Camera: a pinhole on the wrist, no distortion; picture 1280 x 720 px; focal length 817.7 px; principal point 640.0 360.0 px. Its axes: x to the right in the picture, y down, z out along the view. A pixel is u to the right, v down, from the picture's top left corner.
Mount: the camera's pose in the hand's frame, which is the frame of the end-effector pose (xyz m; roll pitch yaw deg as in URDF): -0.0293 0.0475 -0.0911 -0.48 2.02 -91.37
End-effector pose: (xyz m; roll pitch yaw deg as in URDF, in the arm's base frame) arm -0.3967 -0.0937 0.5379 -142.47 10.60 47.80
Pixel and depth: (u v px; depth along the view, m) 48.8 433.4 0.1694
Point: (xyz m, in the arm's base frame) -0.3647 -0.1768 0.3776
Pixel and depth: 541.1 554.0 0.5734
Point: -0.5400 0.0764 0.0847
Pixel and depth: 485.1 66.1 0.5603
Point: -0.7341 -0.1991 0.1265
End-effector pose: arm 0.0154 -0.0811 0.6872 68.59 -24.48 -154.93
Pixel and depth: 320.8 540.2 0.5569
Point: -0.0688 0.2671 1.0917
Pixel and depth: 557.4 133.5 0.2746
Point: 0.0863 0.1150 0.7631
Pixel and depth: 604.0 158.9 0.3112
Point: 0.0697 0.1505 0.7619
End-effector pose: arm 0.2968 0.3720 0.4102 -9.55 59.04 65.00
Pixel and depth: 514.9 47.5 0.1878
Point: 0.2277 0.4285 0.5388
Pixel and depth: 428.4 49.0 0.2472
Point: 0.2036 0.4793 0.5847
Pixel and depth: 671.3 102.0 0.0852
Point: 0.2436 0.3532 0.4513
